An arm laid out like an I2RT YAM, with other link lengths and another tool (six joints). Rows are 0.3 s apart.
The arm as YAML. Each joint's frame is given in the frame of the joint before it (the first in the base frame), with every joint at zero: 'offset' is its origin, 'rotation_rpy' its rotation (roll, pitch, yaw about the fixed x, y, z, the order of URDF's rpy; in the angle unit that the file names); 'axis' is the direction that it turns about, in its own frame. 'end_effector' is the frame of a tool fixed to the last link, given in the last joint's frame.
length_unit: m
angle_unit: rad
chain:
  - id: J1
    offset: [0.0, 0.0, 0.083]
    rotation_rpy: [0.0, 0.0, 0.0]
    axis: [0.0, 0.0, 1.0]
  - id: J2
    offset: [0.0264, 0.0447, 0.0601]
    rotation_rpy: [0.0, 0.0, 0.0]
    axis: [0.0, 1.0, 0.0]
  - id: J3
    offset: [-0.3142, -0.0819, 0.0]
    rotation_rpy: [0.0, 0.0, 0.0]
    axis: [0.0, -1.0, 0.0]
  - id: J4
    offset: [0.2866, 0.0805, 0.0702]
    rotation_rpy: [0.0, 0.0, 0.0]
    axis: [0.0, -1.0, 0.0]
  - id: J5
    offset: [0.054, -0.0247, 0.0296]
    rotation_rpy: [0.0, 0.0, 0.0]
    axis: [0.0, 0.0, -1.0]
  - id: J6
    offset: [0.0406, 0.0, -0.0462]
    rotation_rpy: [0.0, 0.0, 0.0]
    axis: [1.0, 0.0, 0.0]
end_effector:
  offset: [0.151, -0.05, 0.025]
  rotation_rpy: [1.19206, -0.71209, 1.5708]
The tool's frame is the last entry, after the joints.
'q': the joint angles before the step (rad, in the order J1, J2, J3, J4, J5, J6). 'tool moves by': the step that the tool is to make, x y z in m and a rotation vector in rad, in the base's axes. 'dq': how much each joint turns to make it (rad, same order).
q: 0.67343 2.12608 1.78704 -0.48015 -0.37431 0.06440
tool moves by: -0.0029 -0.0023 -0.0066 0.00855 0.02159 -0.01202
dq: -0.00158 -0.00619 -0.02756 0.01830 -0.00762 0.02299
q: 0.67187 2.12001 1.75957 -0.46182 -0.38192 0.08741
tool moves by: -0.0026 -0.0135 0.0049 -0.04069 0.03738 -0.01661
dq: -0.01065 -0.00768 0.03682 -0.09958 0.01060 -0.00148
